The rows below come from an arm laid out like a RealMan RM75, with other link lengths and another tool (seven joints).
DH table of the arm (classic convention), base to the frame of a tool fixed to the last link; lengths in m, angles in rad. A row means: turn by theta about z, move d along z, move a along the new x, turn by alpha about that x. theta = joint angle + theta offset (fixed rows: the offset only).
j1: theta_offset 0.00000, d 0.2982, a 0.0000, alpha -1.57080
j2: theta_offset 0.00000, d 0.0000, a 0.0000, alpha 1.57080
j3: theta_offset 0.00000, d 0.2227, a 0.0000, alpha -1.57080
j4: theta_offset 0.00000, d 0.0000, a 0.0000, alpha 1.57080
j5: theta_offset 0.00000, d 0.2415, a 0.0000, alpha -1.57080
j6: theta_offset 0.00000, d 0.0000, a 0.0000, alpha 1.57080
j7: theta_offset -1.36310, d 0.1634, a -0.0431, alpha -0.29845
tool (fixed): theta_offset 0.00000, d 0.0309, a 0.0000, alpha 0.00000
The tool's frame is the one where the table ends.
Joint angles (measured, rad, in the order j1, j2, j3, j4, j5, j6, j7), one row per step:
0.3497 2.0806 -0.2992 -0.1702 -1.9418 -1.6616 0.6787
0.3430 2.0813 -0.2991 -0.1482 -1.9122 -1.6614 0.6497
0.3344 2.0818 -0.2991 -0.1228 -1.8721 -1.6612 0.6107
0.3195 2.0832 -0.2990 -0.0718 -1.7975 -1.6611 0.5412
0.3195 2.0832 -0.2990 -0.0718 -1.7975 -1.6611 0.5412
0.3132 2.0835 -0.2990 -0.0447 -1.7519 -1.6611 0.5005
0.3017 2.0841 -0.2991 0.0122 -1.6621 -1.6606 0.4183
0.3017 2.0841 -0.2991 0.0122 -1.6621 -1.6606 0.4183
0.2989 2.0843 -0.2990 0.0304 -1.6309 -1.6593 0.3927
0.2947 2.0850 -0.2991 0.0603 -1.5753 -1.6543 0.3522
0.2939 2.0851 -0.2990 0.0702 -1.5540 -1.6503 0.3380
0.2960 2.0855 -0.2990 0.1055 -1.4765 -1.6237 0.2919
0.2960 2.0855 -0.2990 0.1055 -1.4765 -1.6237 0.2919
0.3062 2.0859 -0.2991 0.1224 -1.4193 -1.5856 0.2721
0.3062 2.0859 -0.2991 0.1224 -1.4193 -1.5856 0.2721
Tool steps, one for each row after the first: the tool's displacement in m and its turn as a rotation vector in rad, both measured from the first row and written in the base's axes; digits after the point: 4 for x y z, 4 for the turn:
-0.0009 0.0001 -0.0007 0.0321 0.0118 -0.0078
-0.0012 0.0008 -0.0008 0.0775 0.0222 -0.0188
-0.0020 0.0020 -0.0011 0.1582 0.0426 -0.0466
-0.0020 0.0020 -0.0011 0.1582 0.0426 -0.0466
-0.0019 0.0039 -0.0004 0.2081 0.0497 -0.0639
-0.0010 0.0072 0.0008 0.3038 0.0585 -0.1052
-0.0010 0.0072 0.0008 0.3038 0.0585 -0.1052
-0.0003 0.0089 0.0014 0.3352 0.0599 -0.1220
0.0018 0.0121 0.0027 0.3869 0.0608 -0.1567
0.0030 0.0137 0.0033 0.4056 0.0591 -0.1712
0.0087 0.0214 0.0044 0.4632 0.0479 -0.2322
0.0087 0.0214 0.0044 0.4632 0.0479 -0.2322
0.0146 0.0306 0.0048 0.4913 0.0345 -0.2850
0.0146 0.0306 0.0048 0.4913 0.0345 -0.2850

